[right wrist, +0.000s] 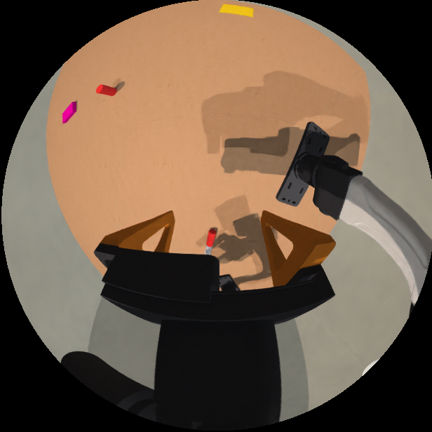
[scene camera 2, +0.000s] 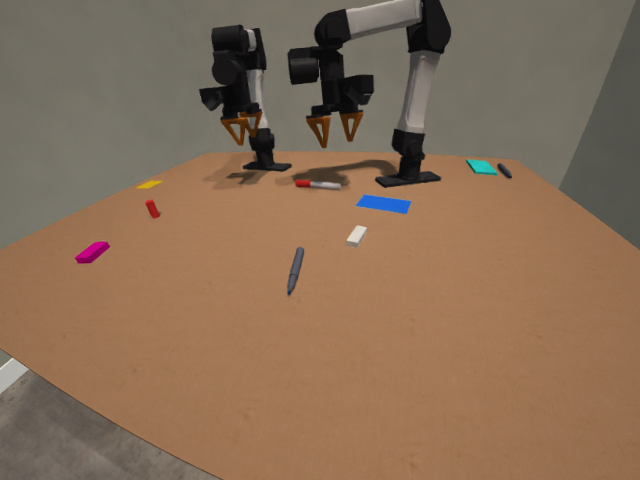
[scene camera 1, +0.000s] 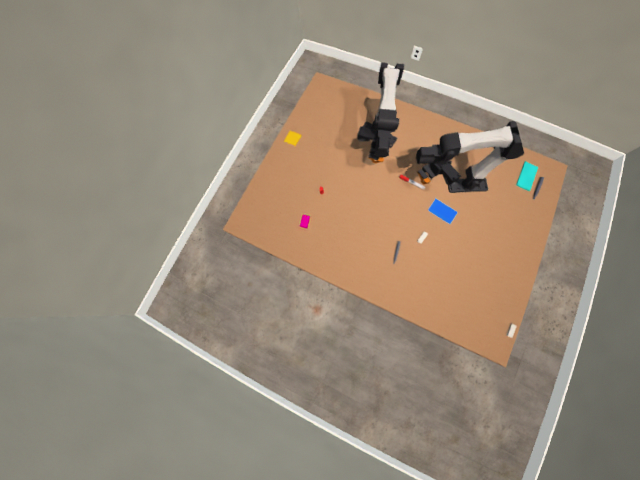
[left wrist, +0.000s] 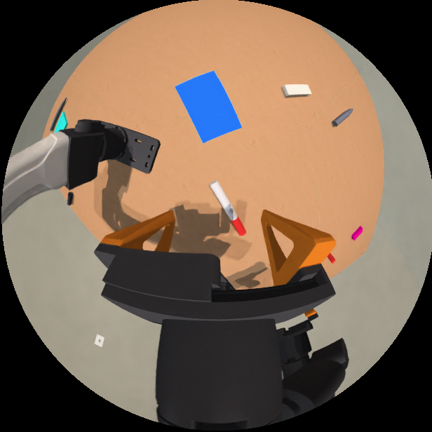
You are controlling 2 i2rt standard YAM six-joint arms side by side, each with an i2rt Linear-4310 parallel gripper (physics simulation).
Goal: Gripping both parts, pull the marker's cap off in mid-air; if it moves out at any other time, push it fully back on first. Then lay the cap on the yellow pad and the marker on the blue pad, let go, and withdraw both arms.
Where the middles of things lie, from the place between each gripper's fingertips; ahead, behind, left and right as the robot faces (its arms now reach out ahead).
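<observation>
My right gripper is 140 mm above the blue pad [left wrist: 207, 103], and it is also 10 mm short of the pad and 410 mm to the right of it.
My left hand is 13 cm above the blue pad, 5 cm short of it and 14 cm to the right of it. Going by its middle, the blue pad is nearer to my left hand than to my right gripper.
</observation>
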